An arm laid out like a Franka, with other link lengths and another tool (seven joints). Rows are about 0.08 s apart.
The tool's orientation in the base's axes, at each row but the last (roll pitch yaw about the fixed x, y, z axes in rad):
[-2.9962 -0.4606 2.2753]
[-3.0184 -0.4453 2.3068]
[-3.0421 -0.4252 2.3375]
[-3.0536 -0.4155 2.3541]
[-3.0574 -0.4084 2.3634]
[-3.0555 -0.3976 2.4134]
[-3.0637 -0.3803 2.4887]
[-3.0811 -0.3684 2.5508]
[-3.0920 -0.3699 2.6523]
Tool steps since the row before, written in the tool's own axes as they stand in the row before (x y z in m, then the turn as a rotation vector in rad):
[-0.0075 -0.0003 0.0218 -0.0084 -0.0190 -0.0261]
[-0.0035 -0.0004 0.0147 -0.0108 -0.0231 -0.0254]
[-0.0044 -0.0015 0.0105 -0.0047 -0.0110 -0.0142]
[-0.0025 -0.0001 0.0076 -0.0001 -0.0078 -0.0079]
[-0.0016 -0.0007 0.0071 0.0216 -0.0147 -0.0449]
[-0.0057 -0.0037 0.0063 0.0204 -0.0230 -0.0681]
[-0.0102 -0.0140 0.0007 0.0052 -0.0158 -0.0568]
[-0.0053 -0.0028 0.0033 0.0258 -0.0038 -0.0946]
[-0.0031 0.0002 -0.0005 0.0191 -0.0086 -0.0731]
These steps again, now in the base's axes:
[-0.0045 -0.0001 -0.0226 0.0017 -0.0251 0.0219]
[-0.0037 0.0008 -0.0146 0.0000 -0.0295 0.0207]
[-0.0020 -0.0016 -0.0112 0.0005 -0.0142 0.0119]
[-0.0011 0.0000 -0.0079 -0.0025 -0.0075 0.0078]
[-0.0018 0.0000 -0.0071 -0.0087 -0.0066 0.0508]
[-0.0006 -0.0051 -0.0077 -0.0052 -0.0182 0.0723]
[-0.0009 -0.0170 -0.0034 0.0063 -0.0191 0.0557]
[0.0015 -0.0046 -0.0048 0.0094 -0.0040 0.0976]
[0.0028 -0.0012 -0.0007 0.0054 -0.0085 0.0754]

